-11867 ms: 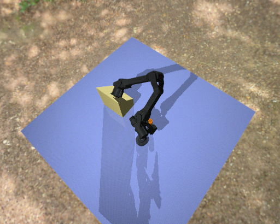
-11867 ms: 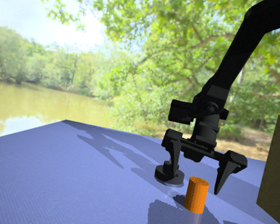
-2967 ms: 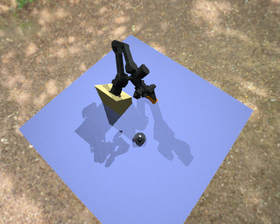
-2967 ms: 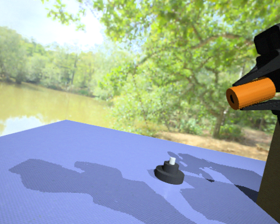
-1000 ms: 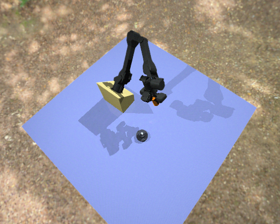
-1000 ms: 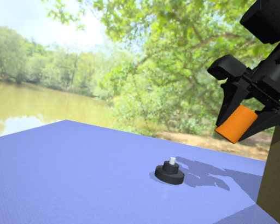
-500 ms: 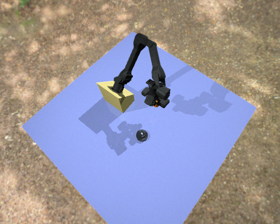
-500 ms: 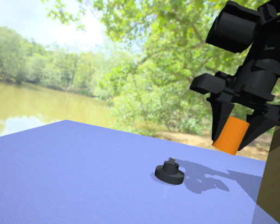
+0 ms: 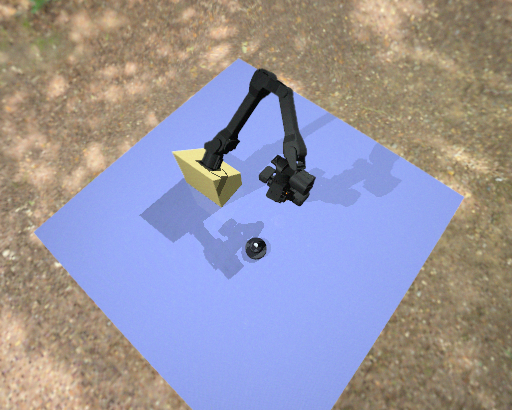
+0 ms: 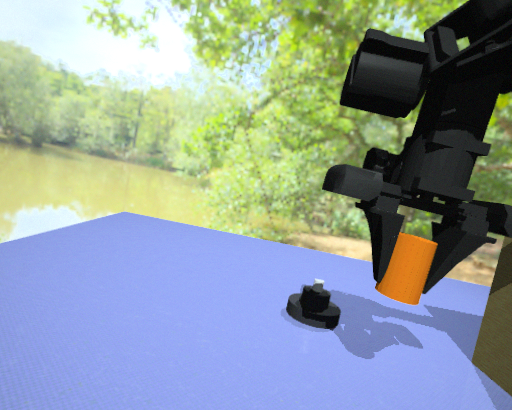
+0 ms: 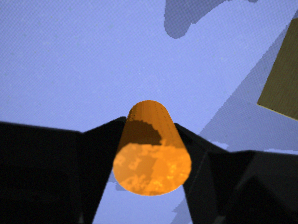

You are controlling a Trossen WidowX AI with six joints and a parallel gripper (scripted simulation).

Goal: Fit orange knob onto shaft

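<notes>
Now: gripper tip 20 cm to the left of the round pedestal and 9 cm above it. Also, from my gripper tip: orange knob (3 cm above).
</notes>
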